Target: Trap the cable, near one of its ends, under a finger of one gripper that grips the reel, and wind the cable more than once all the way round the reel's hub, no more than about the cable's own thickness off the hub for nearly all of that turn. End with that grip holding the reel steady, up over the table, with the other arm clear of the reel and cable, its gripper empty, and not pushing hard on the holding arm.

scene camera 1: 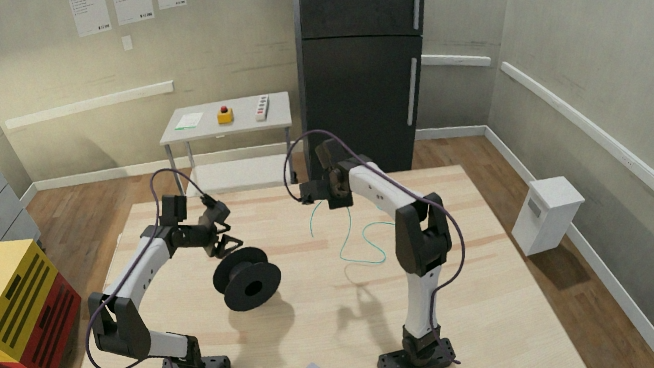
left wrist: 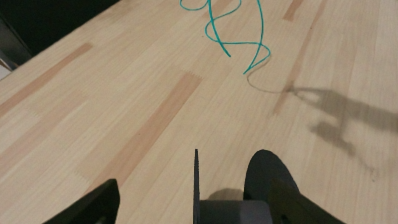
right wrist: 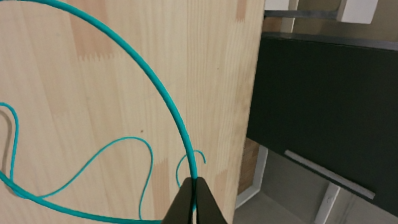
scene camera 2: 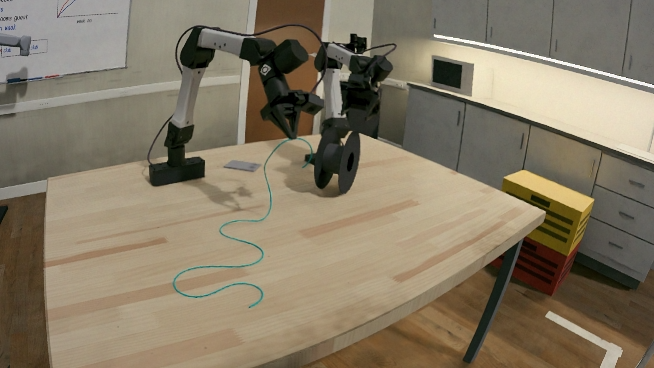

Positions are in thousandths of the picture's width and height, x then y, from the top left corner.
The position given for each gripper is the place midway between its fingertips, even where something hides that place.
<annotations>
The left gripper shows in scene camera 1 (362,640), in the left wrist view (489,842) and in scene camera 2 (541,319); in the right wrist view it is out of frame.
</annotations>
